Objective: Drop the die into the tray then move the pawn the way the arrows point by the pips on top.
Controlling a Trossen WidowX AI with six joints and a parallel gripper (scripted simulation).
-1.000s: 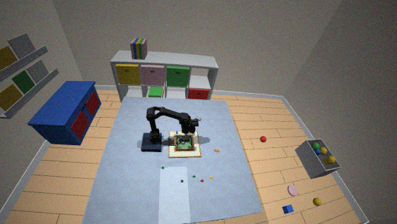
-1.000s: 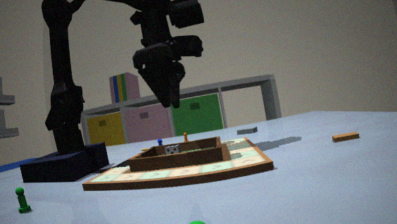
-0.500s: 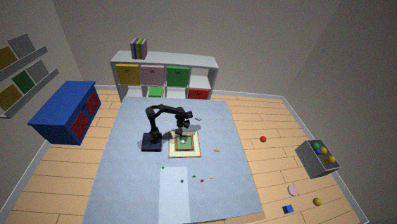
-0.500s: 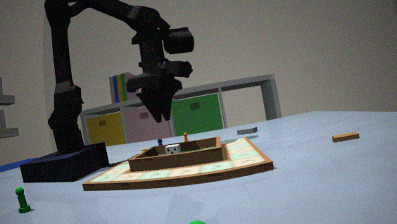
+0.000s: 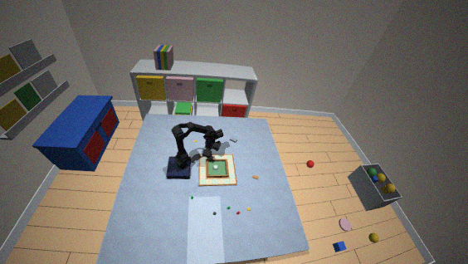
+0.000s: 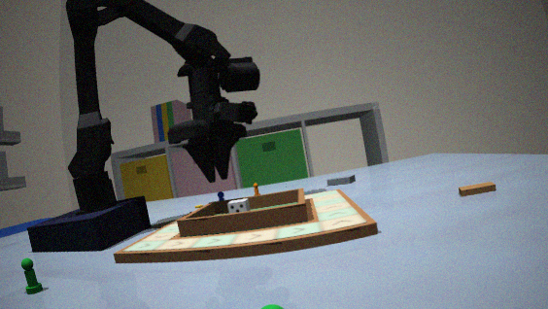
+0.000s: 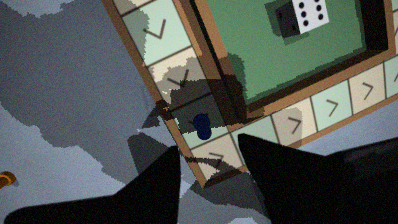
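Right now the blue pawn is 40 mm below my gripper tip. Also, from my gripper tip: white die: 110 mm to the right, 40 mm below, 40 mm ahead; then green tray floor: 120 mm to the right, 60 mm below, 60 mm ahead; then orange pawn: 230 mm to the left, 50 mm below, 50 mm ahead.
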